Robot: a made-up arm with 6 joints.
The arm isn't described. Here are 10 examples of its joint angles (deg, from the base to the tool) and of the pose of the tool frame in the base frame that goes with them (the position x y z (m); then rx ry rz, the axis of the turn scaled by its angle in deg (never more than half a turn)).
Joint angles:
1: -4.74 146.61 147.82 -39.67 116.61 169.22
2: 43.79 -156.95 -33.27 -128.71 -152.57 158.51
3: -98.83 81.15 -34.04 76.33 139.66 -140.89
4: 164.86 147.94 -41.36 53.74 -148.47 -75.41
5: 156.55 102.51 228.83 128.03 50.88 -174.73
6: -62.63 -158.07 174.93 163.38 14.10 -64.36
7: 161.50 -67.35 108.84 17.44 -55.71 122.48
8: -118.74 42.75 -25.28 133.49 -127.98 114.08
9: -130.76 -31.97 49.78 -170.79 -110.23 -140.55
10: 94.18 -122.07 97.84 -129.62 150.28 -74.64
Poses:
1: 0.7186 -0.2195 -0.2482 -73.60 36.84 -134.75
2: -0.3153 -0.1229 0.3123 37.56 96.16 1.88
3: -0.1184 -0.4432 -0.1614 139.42 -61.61 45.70
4: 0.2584 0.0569 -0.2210 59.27 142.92 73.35
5: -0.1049 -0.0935 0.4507 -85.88 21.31 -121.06
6: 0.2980 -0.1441 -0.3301 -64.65 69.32 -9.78
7: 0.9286 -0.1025 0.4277 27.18 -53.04 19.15
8: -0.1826 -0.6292 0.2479 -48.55 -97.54 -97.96
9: 0.2551 -0.0170 1.1388 129.85 53.24 2.80
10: -0.0684 -0.8745 -0.1583 2.95 -58.34 38.14
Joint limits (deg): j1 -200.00..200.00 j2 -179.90..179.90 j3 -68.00..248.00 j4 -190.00..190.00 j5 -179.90..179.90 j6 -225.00..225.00
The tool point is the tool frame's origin. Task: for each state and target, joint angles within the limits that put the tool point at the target. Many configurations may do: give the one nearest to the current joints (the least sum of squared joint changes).
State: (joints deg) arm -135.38 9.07 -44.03 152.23 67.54 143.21
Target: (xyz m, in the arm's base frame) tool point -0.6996 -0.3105 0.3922
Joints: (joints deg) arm -166.70 42.13 -4.61 133.02 67.54 143.21
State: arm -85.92 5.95 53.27 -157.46 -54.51 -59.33
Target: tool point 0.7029 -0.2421 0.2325
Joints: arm -33.09 52.27 20.03 -150.95 -54.51 -59.33
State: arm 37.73 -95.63 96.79 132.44 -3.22 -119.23
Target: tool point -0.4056 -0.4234 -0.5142
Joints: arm 54.98 -137.99 79.33 115.51 -3.22 -119.23
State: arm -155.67 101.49 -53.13 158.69 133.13 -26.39
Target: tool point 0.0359 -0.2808 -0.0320
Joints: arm -128.15 80.87 -50.49 167.01 133.13 -26.39
